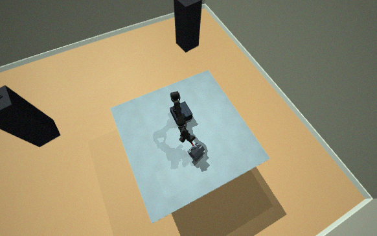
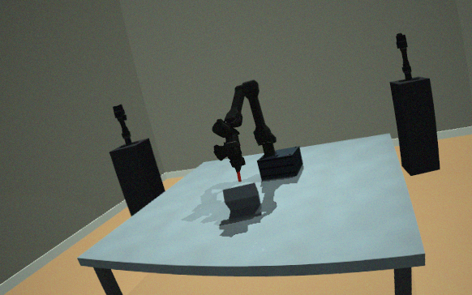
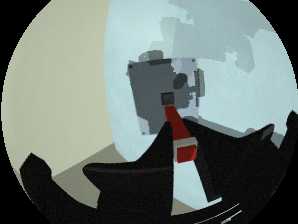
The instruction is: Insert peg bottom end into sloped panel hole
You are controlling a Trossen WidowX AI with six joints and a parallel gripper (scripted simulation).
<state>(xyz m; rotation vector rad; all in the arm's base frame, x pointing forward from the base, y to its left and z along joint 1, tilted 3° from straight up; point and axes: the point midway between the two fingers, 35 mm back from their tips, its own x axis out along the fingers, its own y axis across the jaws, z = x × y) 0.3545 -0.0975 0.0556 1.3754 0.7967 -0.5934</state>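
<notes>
Right now my gripper tip is 9 cm above the grey sloped panel block, 7 cm short of it and 1 cm to the right of it. From my gripper tip the other things lie so: red peg: 1 cm behind, 1 cm above.
</notes>
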